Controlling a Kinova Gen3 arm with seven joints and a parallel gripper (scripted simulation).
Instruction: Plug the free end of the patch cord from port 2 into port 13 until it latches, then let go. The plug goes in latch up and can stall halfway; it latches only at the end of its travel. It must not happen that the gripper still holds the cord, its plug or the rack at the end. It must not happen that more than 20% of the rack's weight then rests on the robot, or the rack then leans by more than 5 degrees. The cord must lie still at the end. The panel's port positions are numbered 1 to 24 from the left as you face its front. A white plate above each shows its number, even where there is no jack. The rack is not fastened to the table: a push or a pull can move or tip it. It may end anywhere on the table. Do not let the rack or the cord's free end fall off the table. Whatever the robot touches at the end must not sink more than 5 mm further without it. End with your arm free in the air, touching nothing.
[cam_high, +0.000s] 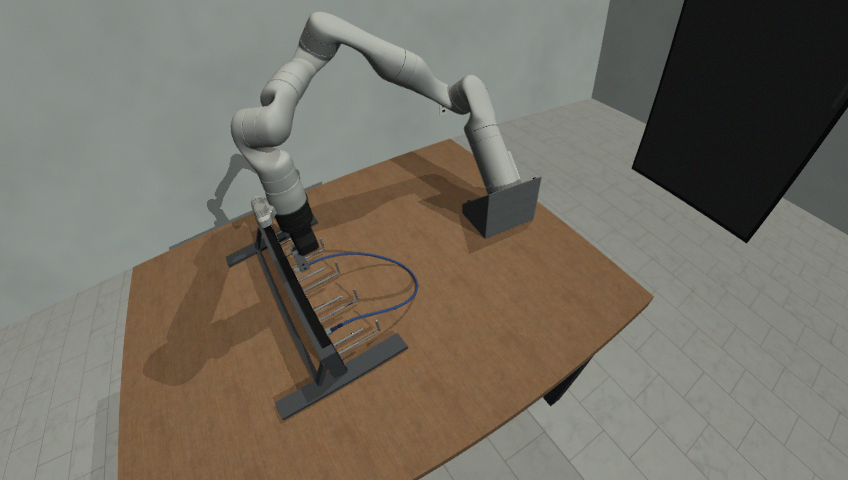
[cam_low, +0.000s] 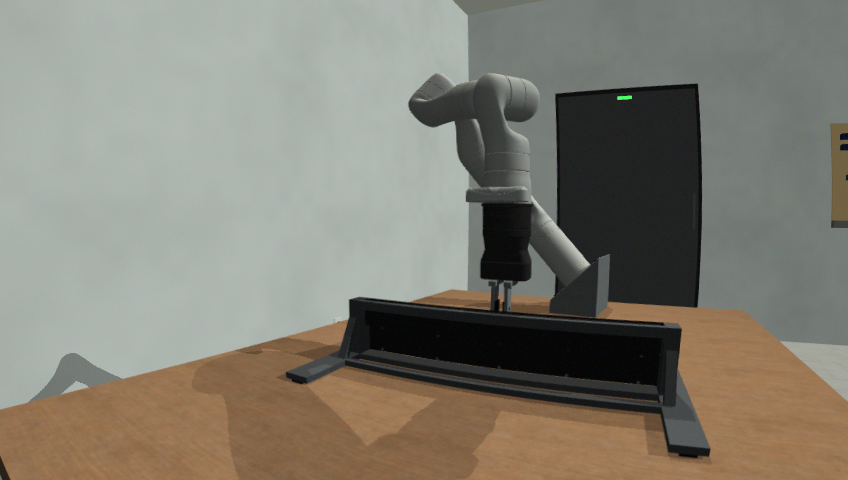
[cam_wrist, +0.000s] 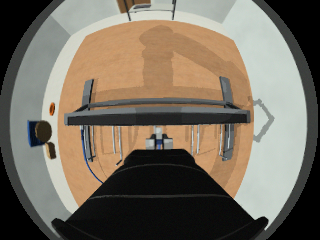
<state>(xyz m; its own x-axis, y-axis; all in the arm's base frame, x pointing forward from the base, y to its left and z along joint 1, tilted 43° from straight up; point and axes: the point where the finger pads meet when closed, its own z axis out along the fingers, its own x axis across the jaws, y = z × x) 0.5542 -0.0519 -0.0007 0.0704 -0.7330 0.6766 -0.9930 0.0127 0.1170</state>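
Now: the pale plug 1 cm below my hand and 1 cm ahead of it.
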